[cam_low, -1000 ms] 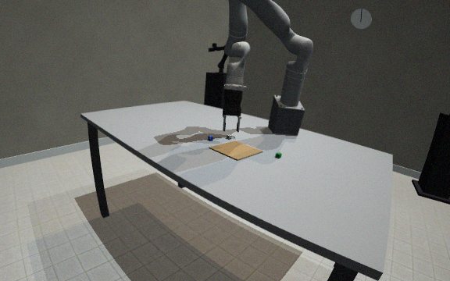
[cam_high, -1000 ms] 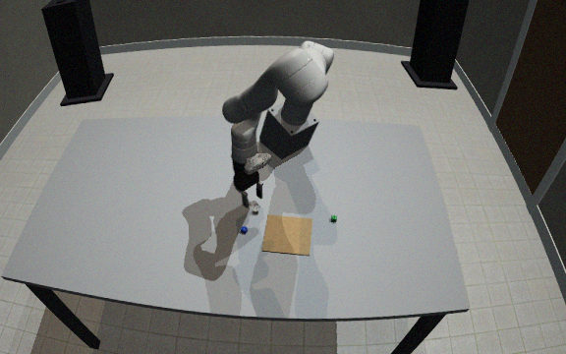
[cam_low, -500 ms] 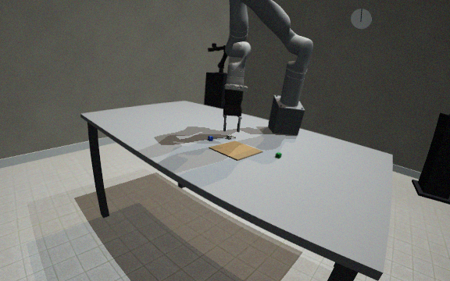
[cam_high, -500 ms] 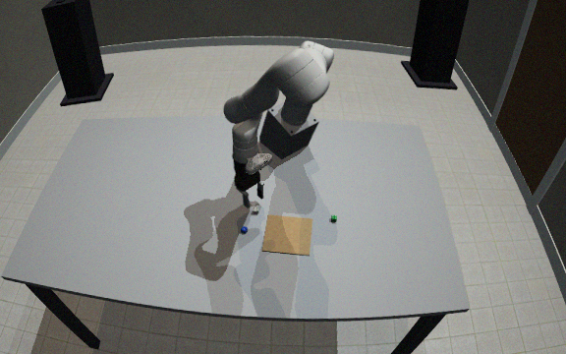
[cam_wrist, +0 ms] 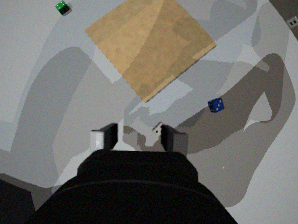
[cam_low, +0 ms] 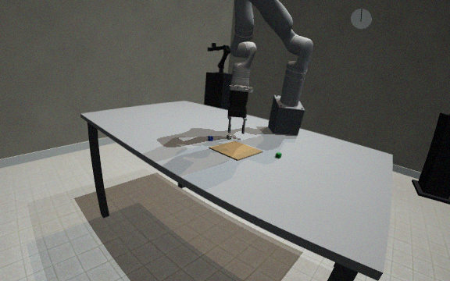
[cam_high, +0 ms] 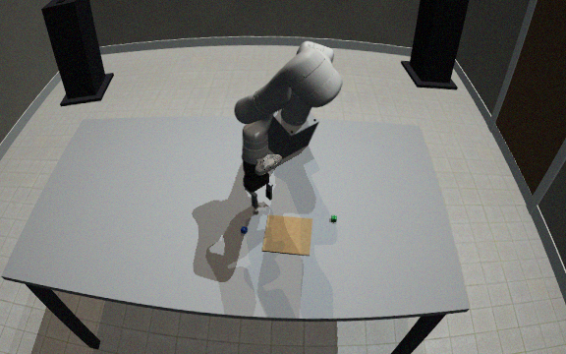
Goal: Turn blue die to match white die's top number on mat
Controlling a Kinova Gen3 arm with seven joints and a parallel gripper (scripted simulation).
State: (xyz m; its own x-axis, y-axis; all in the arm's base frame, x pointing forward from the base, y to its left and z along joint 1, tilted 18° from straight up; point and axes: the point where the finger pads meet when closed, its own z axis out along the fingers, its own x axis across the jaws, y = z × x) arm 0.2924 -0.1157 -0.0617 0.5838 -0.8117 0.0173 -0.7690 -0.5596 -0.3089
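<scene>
Now: the white die 4 cm below my hand, 2 cm to the right of it and 2 cm ahead of it. From my hand the other things lie so: green die: 22 cm to the left, 7 cm ahead, 4 cm below; then tan mat: 11 cm ahead, 7 cm to the left, 4 cm below; then blue die: 9 cm ahead, 6 cm to the right, 4 cm below.
</scene>
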